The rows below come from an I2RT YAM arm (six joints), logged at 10 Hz.
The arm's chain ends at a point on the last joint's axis. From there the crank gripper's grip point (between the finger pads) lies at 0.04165 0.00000 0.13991 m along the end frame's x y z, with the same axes.
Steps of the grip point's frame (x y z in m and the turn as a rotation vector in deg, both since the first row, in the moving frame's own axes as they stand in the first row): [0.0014, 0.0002, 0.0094, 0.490, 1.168, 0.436]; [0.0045, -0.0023, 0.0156, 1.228, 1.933, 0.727]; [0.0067, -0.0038, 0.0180, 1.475, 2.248, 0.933]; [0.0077, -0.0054, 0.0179, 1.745, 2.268, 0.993]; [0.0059, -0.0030, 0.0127, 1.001, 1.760, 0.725]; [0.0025, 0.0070, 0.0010, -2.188, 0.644, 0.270]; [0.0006, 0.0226, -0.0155, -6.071, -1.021, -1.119]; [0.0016, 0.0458, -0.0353, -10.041, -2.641, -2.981]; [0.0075, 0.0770, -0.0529, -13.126, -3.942, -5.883]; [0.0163, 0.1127, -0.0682, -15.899, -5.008, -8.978]
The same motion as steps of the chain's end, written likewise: [-0.0014, 0.0011, 0.0103, 0.490, 1.168, 0.436]; [-0.0002, 0.0001, 0.0171, 1.228, 1.933, 0.727]; [0.0012, -0.0009, 0.0198, 1.475, 2.248, 0.933]; [0.0022, -0.0019, 0.0197, 1.745, 2.268, 0.993]; [0.0016, -0.0011, 0.0141, 1.001, 1.760, 0.725]; [0.0009, 0.0015, 0.0016, -2.188, 0.644, 0.270]; [0.0030, 0.0086, -0.0155, -6.071, -1.021, -1.119]; [0.0075, 0.0232, -0.0351, -10.041, -2.641, -2.981]; [0.0157, 0.0487, -0.0522, -13.126, -3.942, -5.883]; [0.0260, 0.0795, -0.0668, -15.899, -5.008, -8.978]
